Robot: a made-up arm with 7 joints. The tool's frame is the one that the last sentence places.
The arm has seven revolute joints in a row. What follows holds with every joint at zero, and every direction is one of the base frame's. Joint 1 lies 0.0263 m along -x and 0.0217 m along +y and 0.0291 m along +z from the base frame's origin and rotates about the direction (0.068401, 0.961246, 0.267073), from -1.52 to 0.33 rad. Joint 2 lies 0.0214 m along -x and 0.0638 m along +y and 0.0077 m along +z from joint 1 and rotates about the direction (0.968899, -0.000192, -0.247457), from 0.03 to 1.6 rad. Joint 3 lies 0.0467 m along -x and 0.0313 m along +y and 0.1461 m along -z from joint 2 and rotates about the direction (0.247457, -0.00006, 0.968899), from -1.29 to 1.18 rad. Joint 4 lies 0.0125 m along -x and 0.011 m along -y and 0.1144 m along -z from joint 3 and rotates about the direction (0.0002, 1, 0.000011), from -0.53 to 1.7 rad. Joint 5 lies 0.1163 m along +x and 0.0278 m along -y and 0.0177 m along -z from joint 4 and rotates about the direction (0.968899, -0.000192, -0.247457), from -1.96 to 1.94 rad. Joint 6 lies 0.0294 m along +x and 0.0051 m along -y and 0.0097 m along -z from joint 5 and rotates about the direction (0.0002, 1, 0.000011), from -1.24 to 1.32 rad. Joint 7 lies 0.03 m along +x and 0.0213 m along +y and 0.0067 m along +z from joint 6 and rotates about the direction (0.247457, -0.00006, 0.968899), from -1.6 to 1.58 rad. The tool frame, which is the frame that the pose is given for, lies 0.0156 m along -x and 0.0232 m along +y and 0.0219 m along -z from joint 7; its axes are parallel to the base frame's.
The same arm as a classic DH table. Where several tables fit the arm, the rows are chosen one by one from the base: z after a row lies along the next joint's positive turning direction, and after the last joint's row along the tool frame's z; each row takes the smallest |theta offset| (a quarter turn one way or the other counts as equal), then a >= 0, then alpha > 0; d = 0 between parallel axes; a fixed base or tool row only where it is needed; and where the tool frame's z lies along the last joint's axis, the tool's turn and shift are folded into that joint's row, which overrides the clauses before.
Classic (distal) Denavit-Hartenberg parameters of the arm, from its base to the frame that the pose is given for. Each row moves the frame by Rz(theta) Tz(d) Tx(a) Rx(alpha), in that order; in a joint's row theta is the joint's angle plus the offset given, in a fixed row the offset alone. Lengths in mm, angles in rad.
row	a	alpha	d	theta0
base (fixed)	-27.8	-1.3004	23.6	-0.0710
joint 1	-15.5	-1.5708	82.4	-1.3111
joint 2	-31.3	1.5708	-31.7	1.2915
joint 3	16.2	-1.5708	-267.0	1.5708
joint 4	11.6	-1.5708	-38.8	-1.5708
joint 5	-2.1	1.5708	148.0	0.0000
joint 6	27.4	1.5708	16.2	1.5708
joint 7	23.2	-0.2501	-49.2	1.5706
tool (fixed)	0.0	0.0000	39.2	-1.5704
Joint limits (rad, base to tool): -1.5200..0.3300 0.0300..1.6000 -1.2900..1.1800 -0.5300..1.7000 -1.9600..1.9400 -1.2400..1.3200 -1.6000..1.5800

